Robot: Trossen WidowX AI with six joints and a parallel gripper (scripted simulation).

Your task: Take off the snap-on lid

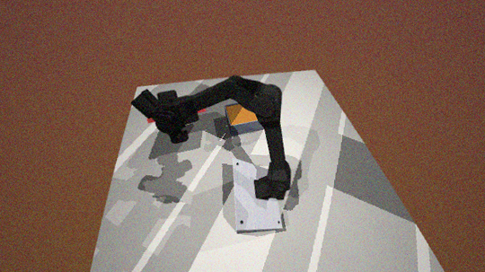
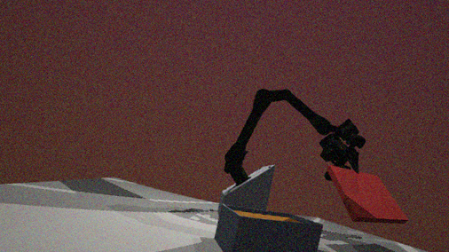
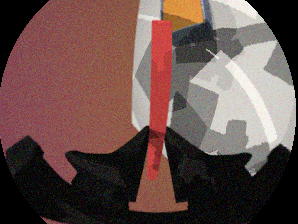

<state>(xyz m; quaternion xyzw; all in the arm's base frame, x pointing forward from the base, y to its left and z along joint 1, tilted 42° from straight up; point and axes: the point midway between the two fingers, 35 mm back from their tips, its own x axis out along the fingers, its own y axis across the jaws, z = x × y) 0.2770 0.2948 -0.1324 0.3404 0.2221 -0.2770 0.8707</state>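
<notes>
My gripper tip is 60 mm short of the lid, 60 mm above it and 10 mm to the right of it. The rest, counted from my gripper tip: storage box (290 mm to the right, 180 mm below, 120 mm ahead).
</notes>
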